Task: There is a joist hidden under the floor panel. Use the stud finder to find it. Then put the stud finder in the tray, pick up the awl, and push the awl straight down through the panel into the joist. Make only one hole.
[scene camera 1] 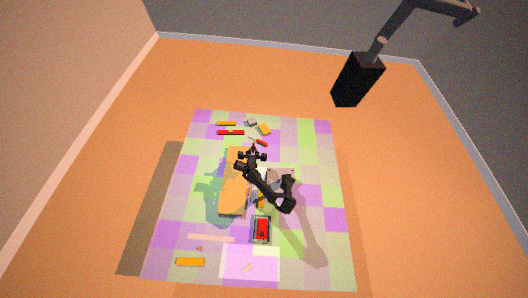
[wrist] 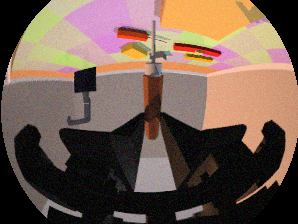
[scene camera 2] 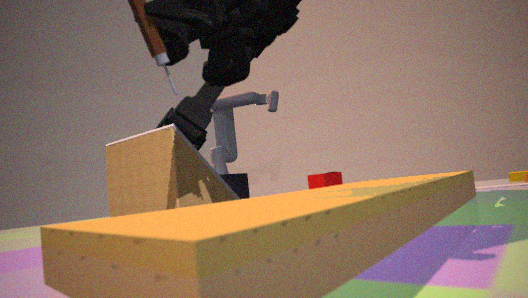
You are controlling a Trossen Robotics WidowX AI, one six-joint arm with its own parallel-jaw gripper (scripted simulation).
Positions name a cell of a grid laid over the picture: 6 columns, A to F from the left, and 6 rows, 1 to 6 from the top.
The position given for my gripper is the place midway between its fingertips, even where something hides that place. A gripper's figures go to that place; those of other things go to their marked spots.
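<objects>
The awl (wrist: D3) sits 0.07 m from the lens. As for my gripper (wrist: D4), it is 0.10 m from the lens.
</objects>
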